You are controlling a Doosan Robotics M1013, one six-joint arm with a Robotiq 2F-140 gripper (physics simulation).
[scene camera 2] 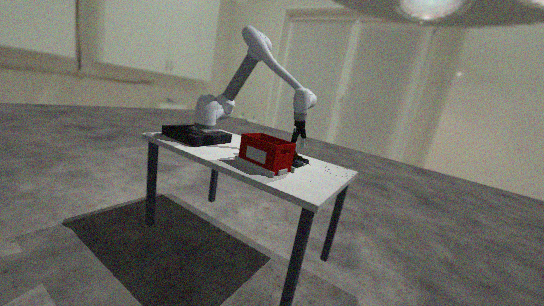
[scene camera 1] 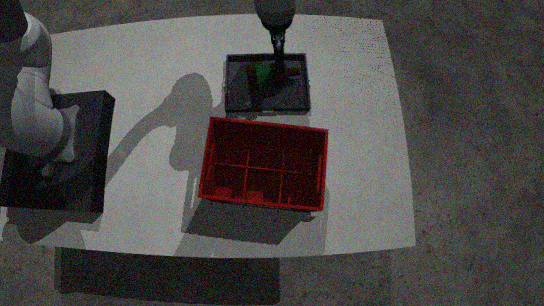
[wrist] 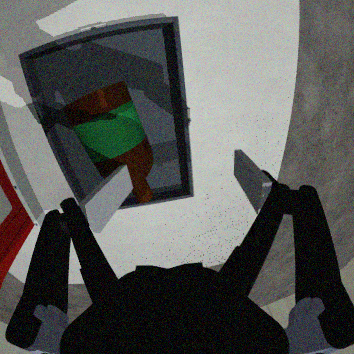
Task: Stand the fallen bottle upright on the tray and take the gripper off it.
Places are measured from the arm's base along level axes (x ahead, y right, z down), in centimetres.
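Pixels of known places: gripper, between the fingertips: (scene camera 2: 298, 149) (wrist: 181, 168); arm's base, origin of its link: (scene camera 2: 204, 130) (scene camera 1: 55, 136).
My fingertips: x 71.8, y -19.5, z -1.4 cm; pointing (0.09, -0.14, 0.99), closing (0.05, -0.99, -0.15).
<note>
Ahead of a thing's pixels: the offset from my fingertips to its middle. Level surfaces: height alone.
The brown bottle with a green label {dx -1.9, dy +6.7, dz +4.2 cm} (scene camera 1: 262, 73) (wrist: 112, 134) lies on its side in the dark grey tray {dx -4.0, dy +7.2, dz +7.1 cm} (scene camera 1: 285, 109) (scene camera 2: 303, 163) (wrist: 182, 100). In the wrist view its neck points down toward the near rim of the tray, and its base is toward the upper left; shadow darkens part of it. My gripper (scene camera 1: 280, 72) (scene camera 2: 299, 143) (wrist: 181, 168) is open and empty. In the wrist view its left finger pad overlaps the tray's near corner beside the neck, and its right pad appears over the table to the right. In scene camera 2 the bottle cannot be made out clearly.
A red compartmented crate {dx -7.4, dy +35.4, dz -0.4 cm} (scene camera 1: 325, 170) (scene camera 2: 272, 155) (wrist: 17, 225) stands close beside the tray on the white table {dz +8.4 cm} (scene camera 1: 360, 150) (scene camera 2: 320, 187). The arm's base is on a black block (scene camera 1: 95, 175) (scene camera 2: 195, 136) at the table's other end.
</note>
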